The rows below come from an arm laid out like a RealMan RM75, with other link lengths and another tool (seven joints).
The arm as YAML. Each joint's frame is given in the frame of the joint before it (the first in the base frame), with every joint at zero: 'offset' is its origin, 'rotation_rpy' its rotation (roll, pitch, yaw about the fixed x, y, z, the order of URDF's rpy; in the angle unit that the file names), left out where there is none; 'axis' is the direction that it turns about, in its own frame. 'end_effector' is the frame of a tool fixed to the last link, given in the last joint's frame.
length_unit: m
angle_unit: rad
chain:
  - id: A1
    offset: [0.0, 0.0, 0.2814]
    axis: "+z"
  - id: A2
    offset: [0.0, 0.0, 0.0]
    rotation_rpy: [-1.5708, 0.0, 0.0]
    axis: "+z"
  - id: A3
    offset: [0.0, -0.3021, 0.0]
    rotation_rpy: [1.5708, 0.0, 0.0]
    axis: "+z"
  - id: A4
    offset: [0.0, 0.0, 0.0]
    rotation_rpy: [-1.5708, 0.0, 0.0]
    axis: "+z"
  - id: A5
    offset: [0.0, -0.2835, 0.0]
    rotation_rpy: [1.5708, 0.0, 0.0]
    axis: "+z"
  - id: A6
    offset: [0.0, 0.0, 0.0]
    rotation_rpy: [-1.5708, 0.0, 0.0]
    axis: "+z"
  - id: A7
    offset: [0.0, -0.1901, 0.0]
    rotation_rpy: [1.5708, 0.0, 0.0]
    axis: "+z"
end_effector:
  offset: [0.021, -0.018, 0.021]
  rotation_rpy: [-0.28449, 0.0, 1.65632]
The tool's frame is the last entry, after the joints.
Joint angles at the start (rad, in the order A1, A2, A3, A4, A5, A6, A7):
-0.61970, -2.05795, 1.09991, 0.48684, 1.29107, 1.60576, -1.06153
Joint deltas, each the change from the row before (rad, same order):
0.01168, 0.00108, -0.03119, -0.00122, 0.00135, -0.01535, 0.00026
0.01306, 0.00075, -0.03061, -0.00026, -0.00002, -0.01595, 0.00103
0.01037, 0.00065, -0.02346, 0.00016, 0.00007, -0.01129, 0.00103
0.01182, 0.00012, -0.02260, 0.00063, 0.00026, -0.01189, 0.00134
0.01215, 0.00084, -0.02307, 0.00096, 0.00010, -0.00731, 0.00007
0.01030, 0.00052, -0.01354, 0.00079, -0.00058, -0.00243, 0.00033
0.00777, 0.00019, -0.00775, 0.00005, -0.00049, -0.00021, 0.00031
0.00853, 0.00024, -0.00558, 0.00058, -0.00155, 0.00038, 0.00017
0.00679, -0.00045, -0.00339, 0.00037, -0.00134, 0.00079, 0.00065
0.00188, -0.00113, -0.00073, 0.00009, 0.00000, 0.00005, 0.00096
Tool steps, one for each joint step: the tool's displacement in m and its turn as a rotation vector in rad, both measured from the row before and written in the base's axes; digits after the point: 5 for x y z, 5 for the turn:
-0.00953, 0.00482, 0.00683, 0.02869, -0.00701, 0.03869
-0.01020, 0.00430, 0.00712, 0.02999, -0.00732, 0.03961
-0.00809, 0.00280, 0.00569, 0.02289, -0.00558, 0.02971
-0.00878, 0.00216, 0.00537, 0.02253, -0.00479, 0.03083
-0.00874, 0.00126, 0.00612, 0.02089, -0.00676, 0.02819
-0.00641, -0.00036, 0.00386, 0.01236, -0.00495, 0.01799
-0.00448, -0.00094, 0.00215, 0.00657, -0.00355, 0.01144
-0.00441, -0.00135, 0.00196, 0.00564, -0.00346, 0.01055
-0.00320, -0.00138, 0.00103, 0.00360, -0.00287, 0.00732
-0.00066, -0.00056, -0.00029, 0.00072, -0.00083, 0.00163

